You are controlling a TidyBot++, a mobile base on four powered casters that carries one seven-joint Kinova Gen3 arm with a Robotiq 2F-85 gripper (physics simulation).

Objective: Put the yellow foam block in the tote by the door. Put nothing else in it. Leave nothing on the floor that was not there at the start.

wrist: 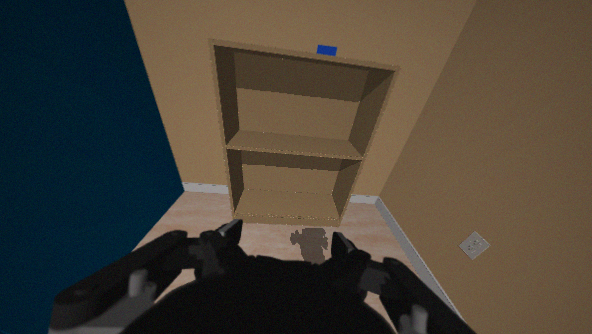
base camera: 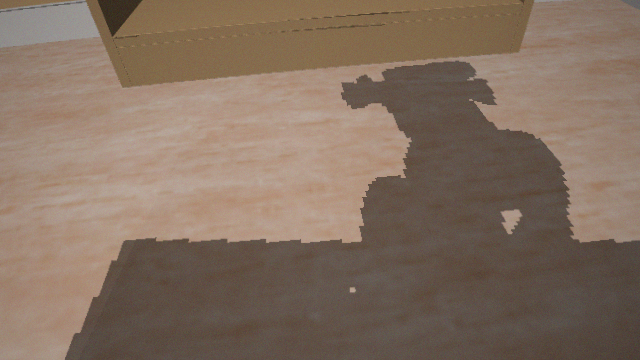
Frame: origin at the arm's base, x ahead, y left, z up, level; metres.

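Seen in the pictures: gripper, fingertip midpoint: (wrist: 286, 235).
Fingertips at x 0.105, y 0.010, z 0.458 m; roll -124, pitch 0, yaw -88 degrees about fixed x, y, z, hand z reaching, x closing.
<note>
A point is followed by its place in that frame.
My gripper (wrist: 286, 235) {x 0.105, y 0.010, z 0.458 m} is open, with no object between its fingers, in the lower middle of the wrist view. It is pointed toward a wooden shelf unit, with floor showing between the fingertips. The yellow foam block and the tote do not show in either view, and neither does a door that I can make out.
The tan shelf unit (base camera: 320, 52) (wrist: 295, 153) stands against the far wall, its two visible compartments without objects. A blue block (wrist: 326, 50) {x 0.927, y -0.030, z 0.691 m} is on its top. A dark blue surface (wrist: 75, 150) {x 0.484, y 0.905, z 0.228 m} rises at left. A tan wall with an outlet (wrist: 474, 245) {x 0.524, y -0.834, z 0.011 m} is at right. The robot's shadow (base camera: 300, 300) {x 0.294, y 0.047, z -0.396 m} lies on the floor.
</note>
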